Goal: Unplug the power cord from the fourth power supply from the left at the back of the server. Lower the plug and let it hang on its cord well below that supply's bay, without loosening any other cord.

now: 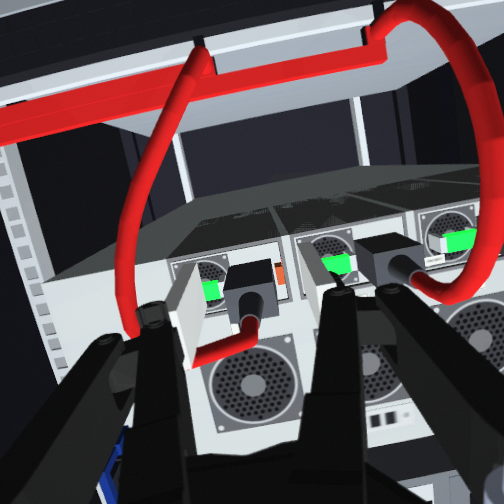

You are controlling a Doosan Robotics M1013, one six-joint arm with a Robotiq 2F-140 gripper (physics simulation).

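Observation:
My gripper [250,302] is open, with one grey finger pad on each side of a black power plug [250,292]. The pads do not touch the plug. The plug sits in a power supply bay [227,280] at the back of the white server. Its red cord [227,345] leaves the plug, passes behind my left finger and loops up to a red cable run [150,97] at the top. A second black plug [390,260] sits in the neighbouring bay to the right, and its red cord [475,150] loops up on the right. I cannot tell which bay is fourth from the left.
Green latch tabs mark the bays [211,290], [337,264], [460,241], and an orange tab [280,274] is beside the near plug. Round fan grilles [253,385] lie below the bays. A perforated rack rail [30,260] stands at the left.

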